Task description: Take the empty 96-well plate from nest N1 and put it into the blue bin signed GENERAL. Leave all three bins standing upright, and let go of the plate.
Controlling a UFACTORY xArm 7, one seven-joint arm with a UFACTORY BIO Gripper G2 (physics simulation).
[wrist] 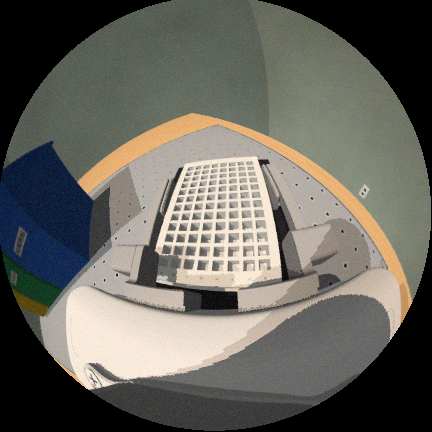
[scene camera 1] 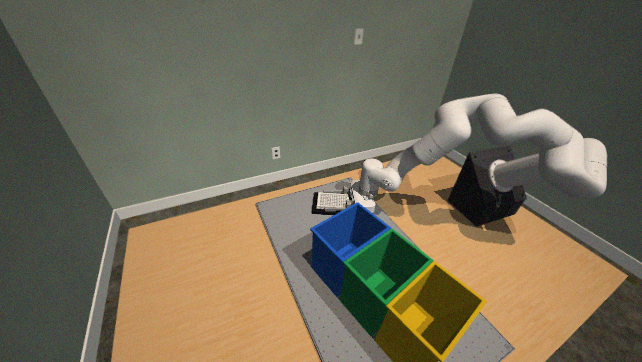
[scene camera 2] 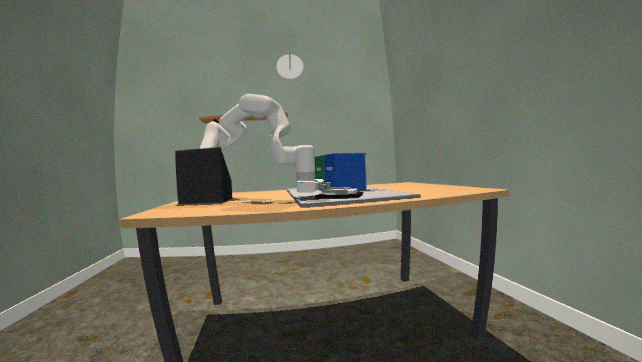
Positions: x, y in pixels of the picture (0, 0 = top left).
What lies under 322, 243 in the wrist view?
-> My gripper.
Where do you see a green bin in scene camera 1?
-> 374, 276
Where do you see a blue bin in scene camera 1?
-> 336, 239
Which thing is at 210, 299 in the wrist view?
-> A black nest.
